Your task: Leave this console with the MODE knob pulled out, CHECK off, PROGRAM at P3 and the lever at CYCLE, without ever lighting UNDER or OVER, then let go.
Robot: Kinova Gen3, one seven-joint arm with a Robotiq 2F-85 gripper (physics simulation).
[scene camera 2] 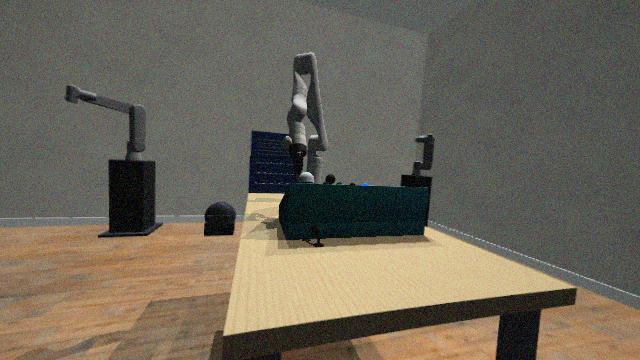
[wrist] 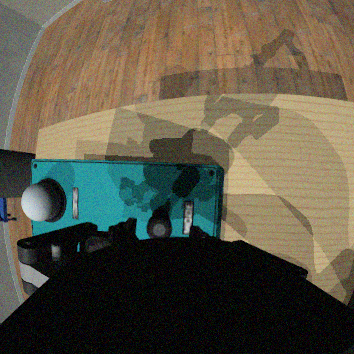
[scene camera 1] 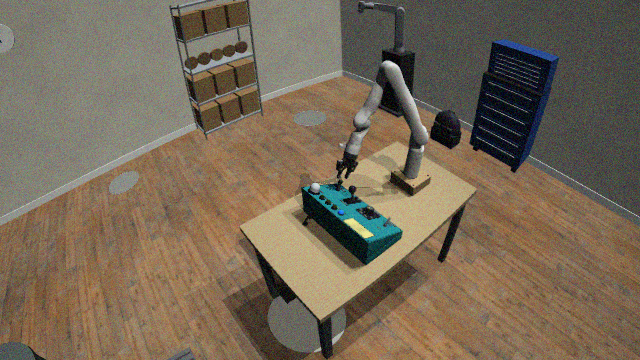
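Note:
The teal console (scene camera 1: 332, 228) (scene camera 2: 355, 210) (wrist: 100, 172) sits on the table. My gripper (scene camera 1: 344, 176) (scene camera 2: 298, 173) (wrist: 162, 232) is partly open and empty, just above the console's far-left end. The dark MODE knob (scene camera 1: 339, 184) (wrist: 159, 227) stands up from the panel between and below the fingertips, beside its MODE label (wrist: 188, 218); its exact height is unclear. A black-ball lever (scene camera 1: 352, 190) (scene camera 2: 330, 178) stands beside it. A dark control plate (scene camera 1: 369, 213) and a small toggle (scene camera 1: 388, 221) are farther along; their settings are unreadable. One lamp (scene camera 1: 341, 212) (scene camera 2: 365, 185) glows blue; several beside it are dark.
A white dome (scene camera 1: 314, 188) (scene camera 2: 306, 177) (wrist: 38, 202) rises at the console's left end, near my fingers. A yellow label (scene camera 1: 358, 228) is on the panel. A small dark stand (scene camera 1: 306, 220) (scene camera 2: 316, 237) is beside the console on the table (scene camera 1: 320, 290) (scene camera 2: 380, 290).

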